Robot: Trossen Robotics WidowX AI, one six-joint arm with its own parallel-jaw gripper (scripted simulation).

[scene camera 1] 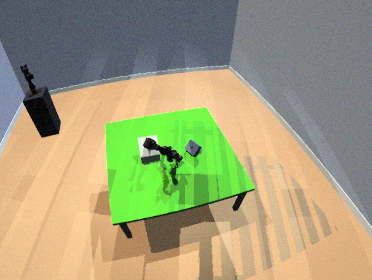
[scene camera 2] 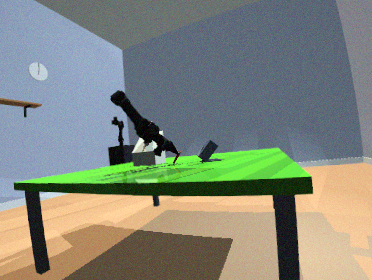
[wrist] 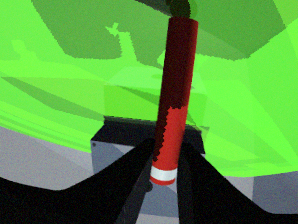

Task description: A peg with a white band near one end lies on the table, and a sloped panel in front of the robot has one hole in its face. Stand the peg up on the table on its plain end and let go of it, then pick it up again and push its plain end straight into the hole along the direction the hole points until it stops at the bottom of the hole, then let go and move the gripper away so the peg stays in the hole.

The gripper (wrist: pixel 167 148) holds a red peg (wrist: pixel 176 82). Also in view: a sloped panel (wrist: pixel 111 141).
